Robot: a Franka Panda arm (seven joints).
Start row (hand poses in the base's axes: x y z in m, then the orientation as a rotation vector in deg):
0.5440, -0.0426, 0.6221, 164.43, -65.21, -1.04
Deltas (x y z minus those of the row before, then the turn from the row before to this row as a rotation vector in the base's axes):
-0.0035, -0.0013, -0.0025, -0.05, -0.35, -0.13
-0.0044, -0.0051, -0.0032, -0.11, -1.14, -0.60
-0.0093, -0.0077, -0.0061, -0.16, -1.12, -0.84
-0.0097, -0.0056, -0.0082, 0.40, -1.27, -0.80
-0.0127, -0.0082, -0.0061, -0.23, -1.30, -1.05
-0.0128, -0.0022, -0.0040, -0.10, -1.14, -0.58
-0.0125, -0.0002, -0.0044, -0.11, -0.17, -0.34
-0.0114, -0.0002, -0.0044, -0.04, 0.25, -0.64
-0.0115, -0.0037, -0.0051, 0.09, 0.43, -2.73
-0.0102, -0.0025, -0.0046, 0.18, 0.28, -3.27
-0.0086, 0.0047, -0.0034, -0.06, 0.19, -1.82
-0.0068, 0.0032, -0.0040, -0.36, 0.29, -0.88
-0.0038, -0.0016, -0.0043, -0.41, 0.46, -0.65
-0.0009, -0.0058, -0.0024, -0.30, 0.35, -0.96
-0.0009, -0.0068, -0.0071, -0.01, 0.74, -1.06
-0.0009, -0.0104, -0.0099, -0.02, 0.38, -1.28
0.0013, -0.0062, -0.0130, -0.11, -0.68, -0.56
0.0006, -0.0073, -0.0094, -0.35, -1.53, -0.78
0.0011, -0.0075, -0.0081, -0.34, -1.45, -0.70
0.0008, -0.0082, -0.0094, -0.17, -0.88, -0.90
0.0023, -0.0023, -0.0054, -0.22, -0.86, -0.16
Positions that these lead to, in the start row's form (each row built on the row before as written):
0.5405, -0.0439, 0.6196, 164.43, -65.44, -0.51
0.5361, -0.0490, 0.6164, 164.36, -66.46, 1.17
0.5268, -0.0567, 0.6103, 164.08, -67.80, 2.84
0.5171, -0.0623, 0.6021, 164.33, -69.31, 4.42
0.5044, -0.0705, 0.5960, 163.86, -70.93, 6.41
0.4916, -0.0727, 0.5920, 163.73, -71.90, 8.11
0.4791, -0.0729, 0.5876, 163.46, -72.36, 8.42
0.4677, -0.0731, 0.5832, 162.92, -73.20, 8.07
0.4562, -0.0768, 0.5781, 160.97, -76.97, 7.35
0.4460, -0.0793, 0.5735, 158.65, -81.50, 6.77
0.4374, -0.0746, 0.5701, 157.17, -83.91, 6.50
0.4306, -0.0714, 0.5661, 156.11, -84.86, 6.33
0.4268, -0.0730, 0.5618, 155.13, -85.43, 5.97
0.4259, -0.0788, 0.5594, 154.03, -86.48, 5.67
0.4250, -0.0856, 0.5523, 152.92, -87.67, 4.63
0.4241, -0.0960, 0.5424, 151.75, -89.24, 4.07
0.4254, -0.1022, 0.5294, 151.47, -90.13, 5.03
0.4260, -0.1095, 0.5200, 151.13, -91.44, 7.31
0.4271, -0.1170, 0.5119, 150.80, -92.61, 9.48
0.4279, -0.1252, 0.5025, 150.20, -93.94, 10.76
0.4302, -0.1275, 0.4971, 150.19, -94.29, 12.08

